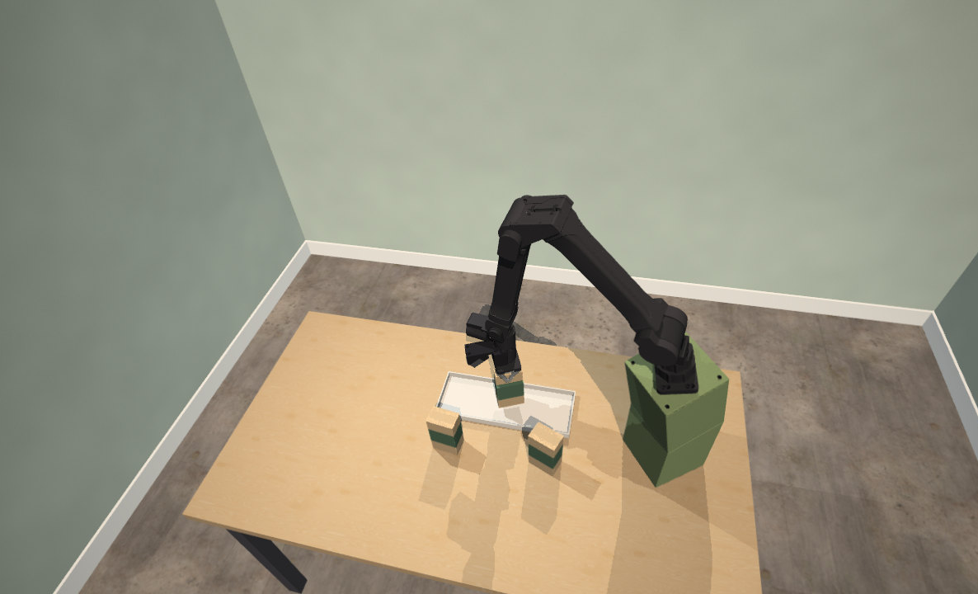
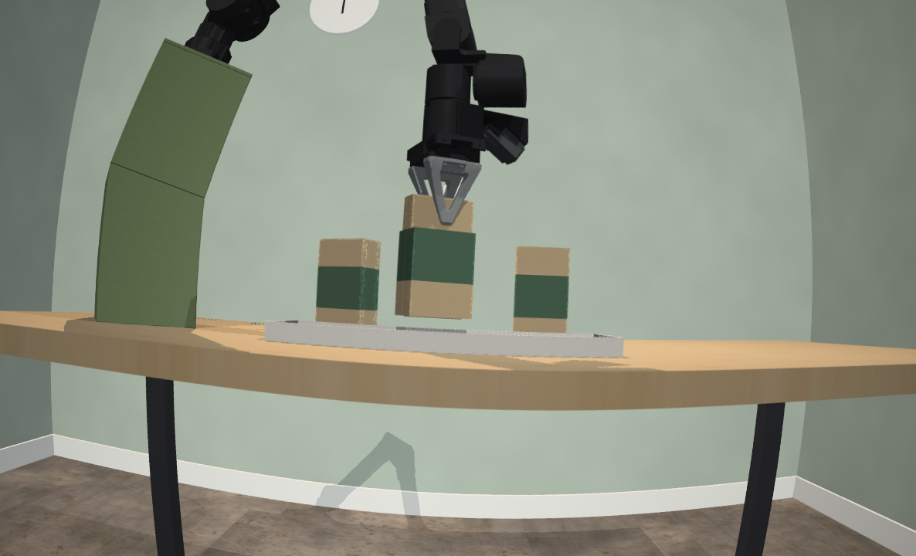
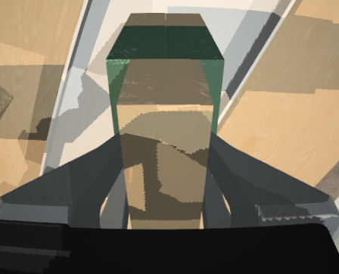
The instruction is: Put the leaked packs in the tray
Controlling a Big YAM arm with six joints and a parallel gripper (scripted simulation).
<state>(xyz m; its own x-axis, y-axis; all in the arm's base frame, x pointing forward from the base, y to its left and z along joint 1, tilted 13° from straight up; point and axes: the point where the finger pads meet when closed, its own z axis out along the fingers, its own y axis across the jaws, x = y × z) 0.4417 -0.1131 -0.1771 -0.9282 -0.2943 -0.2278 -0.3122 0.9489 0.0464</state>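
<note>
The white tray lies 150 mm below my hand and 10 mm ahead of it.
</note>
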